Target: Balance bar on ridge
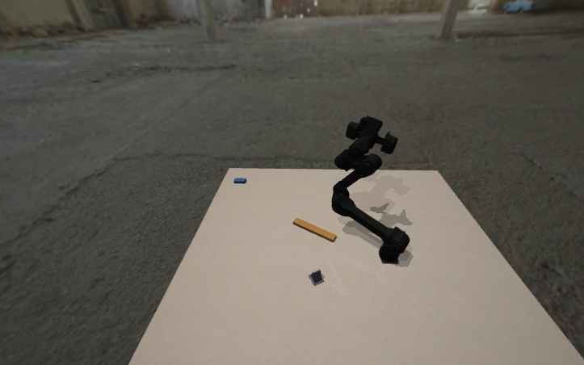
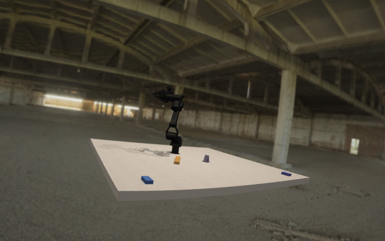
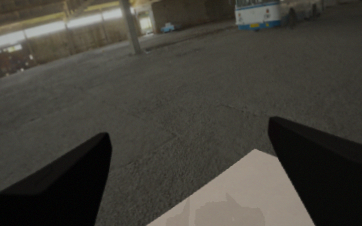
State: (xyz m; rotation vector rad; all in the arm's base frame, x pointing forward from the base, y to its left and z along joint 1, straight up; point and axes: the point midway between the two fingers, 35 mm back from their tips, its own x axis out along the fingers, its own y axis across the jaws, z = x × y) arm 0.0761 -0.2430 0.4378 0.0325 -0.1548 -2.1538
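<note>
Now: the bar 25 cm ahead of my gripper tip, 14 cm to the left of it and 43 cm below it. From my gripper tip the other things lie so: blue block (68 cm ahead, 23 cm to the right, 43 cm below).
</note>
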